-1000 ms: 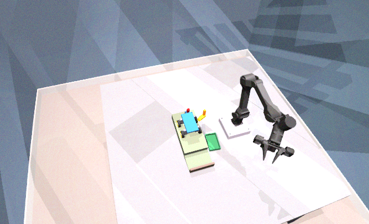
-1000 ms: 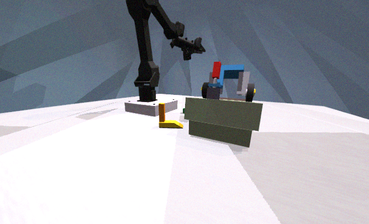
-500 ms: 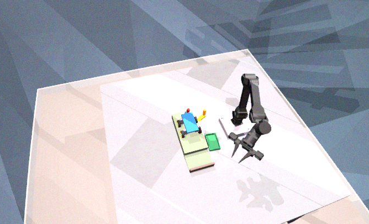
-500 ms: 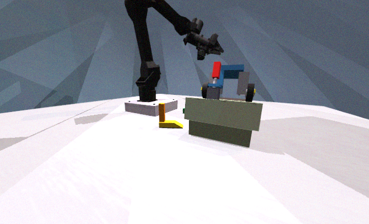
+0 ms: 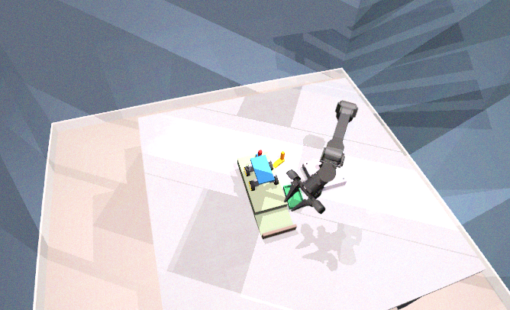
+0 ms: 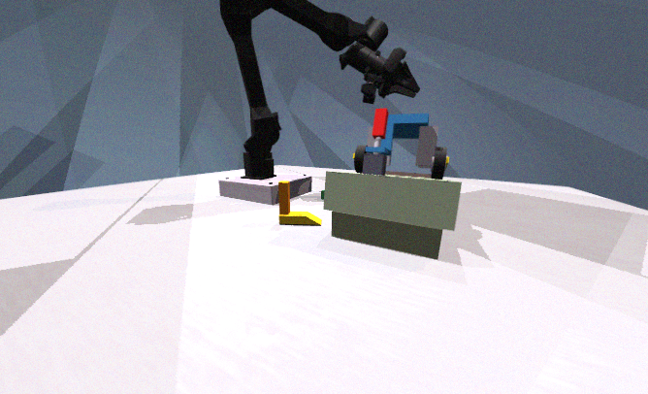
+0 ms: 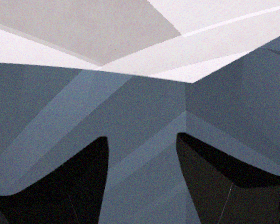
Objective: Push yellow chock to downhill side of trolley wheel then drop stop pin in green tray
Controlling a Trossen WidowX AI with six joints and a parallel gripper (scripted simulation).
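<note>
My gripper tip is 40 mm past the red-headed stop pin, 350 mm to the left of it and 130 mm above it. Round my gripper tip: blue trolley (10 mm behind, 260 mm to the right, 150 mm below); then pale green ramp (10 mm behind, 260 mm to the right, 210 mm below); then brown lip (10 mm ahead, 10 mm to the right, 230 mm below).
</note>
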